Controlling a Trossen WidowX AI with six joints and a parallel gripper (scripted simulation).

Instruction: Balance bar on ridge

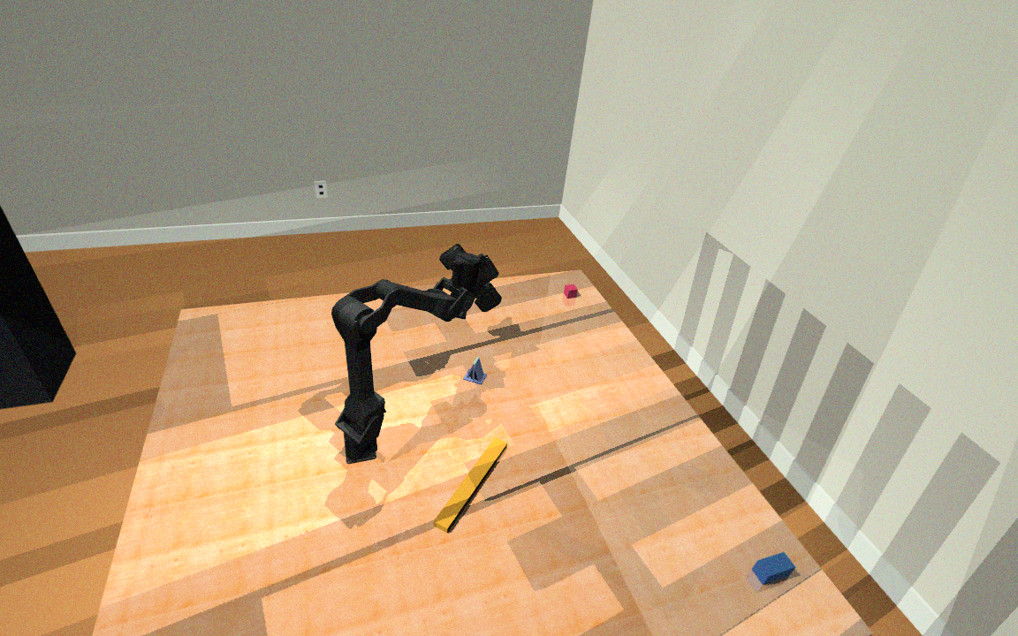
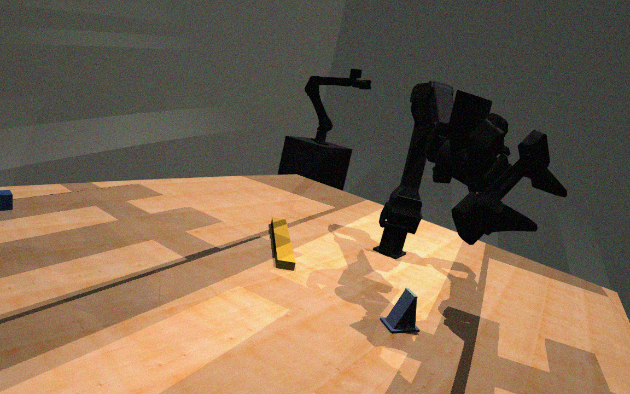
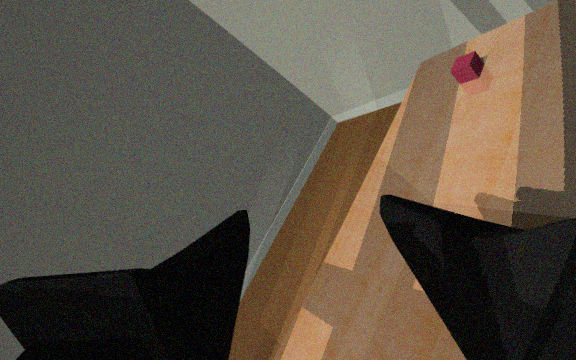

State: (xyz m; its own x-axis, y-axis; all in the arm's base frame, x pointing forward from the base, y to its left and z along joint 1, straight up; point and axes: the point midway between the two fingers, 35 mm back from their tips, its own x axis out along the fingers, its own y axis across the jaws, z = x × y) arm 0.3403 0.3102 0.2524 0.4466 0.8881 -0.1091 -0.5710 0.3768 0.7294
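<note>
My gripper tip is now 490 mm to the left of the yellow bar, 240 mm above it and 130 mm past it. From my gripper tip the other things lie so: small magenta cube: 380 mm ahead, 230 mm below, 160 mm to the left; blue block: 840 mm to the right, 380 mm ahead, 230 mm below.
</note>
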